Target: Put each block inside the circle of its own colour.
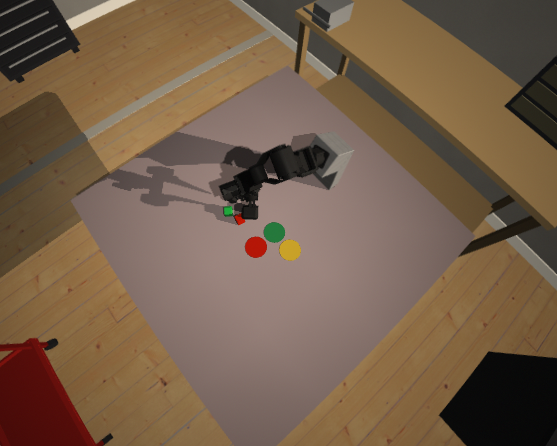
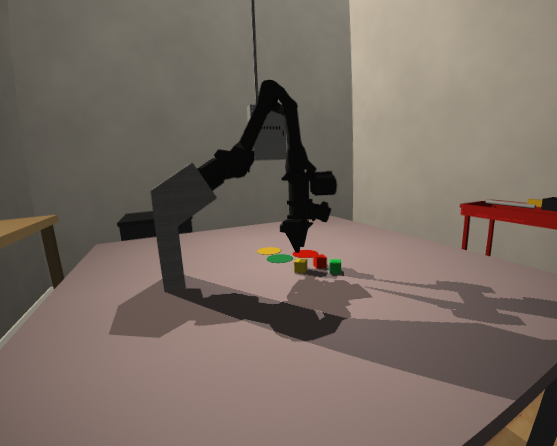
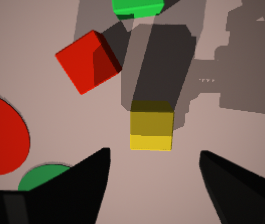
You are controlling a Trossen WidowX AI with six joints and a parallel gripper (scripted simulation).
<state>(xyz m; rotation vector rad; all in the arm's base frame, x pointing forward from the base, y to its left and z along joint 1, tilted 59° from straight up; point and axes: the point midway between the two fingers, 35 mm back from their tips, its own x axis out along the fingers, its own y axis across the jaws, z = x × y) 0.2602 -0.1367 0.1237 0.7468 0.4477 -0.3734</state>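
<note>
Now: the yellow block 8 cm below my hand. Round my hand: green block (8 cm to the right, 8 cm below, 6 cm ahead); then red block (8 cm below, 7 cm ahead, 2 cm to the right); then green circle (13 cm to the left, 10 cm below, 4 cm ahead).
</note>
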